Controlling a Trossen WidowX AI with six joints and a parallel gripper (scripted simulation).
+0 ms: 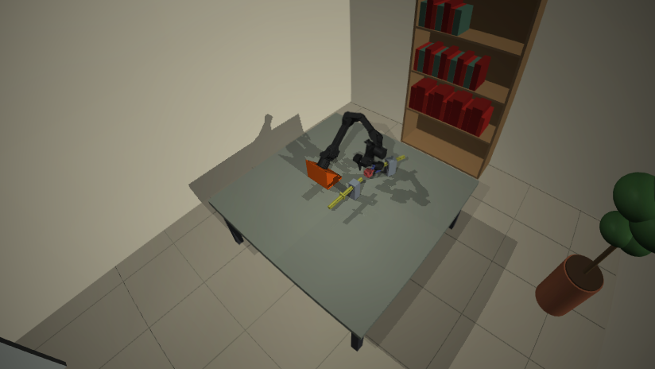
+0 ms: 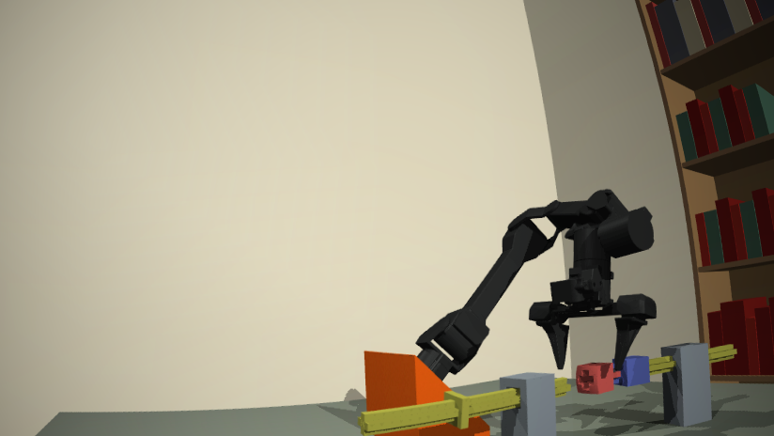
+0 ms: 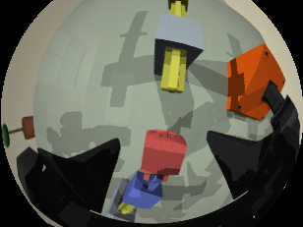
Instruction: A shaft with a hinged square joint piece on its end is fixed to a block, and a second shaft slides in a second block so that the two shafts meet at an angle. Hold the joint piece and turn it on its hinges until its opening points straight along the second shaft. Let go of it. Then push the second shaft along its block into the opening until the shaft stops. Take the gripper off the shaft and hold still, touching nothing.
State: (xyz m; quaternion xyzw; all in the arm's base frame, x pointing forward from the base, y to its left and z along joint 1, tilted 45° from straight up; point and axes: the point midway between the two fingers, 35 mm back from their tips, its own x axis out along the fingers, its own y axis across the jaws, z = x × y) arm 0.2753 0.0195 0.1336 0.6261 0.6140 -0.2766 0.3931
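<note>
My gripper tip is now 2 cm to the right of the red joint piece and 1 cm above it.
</note>
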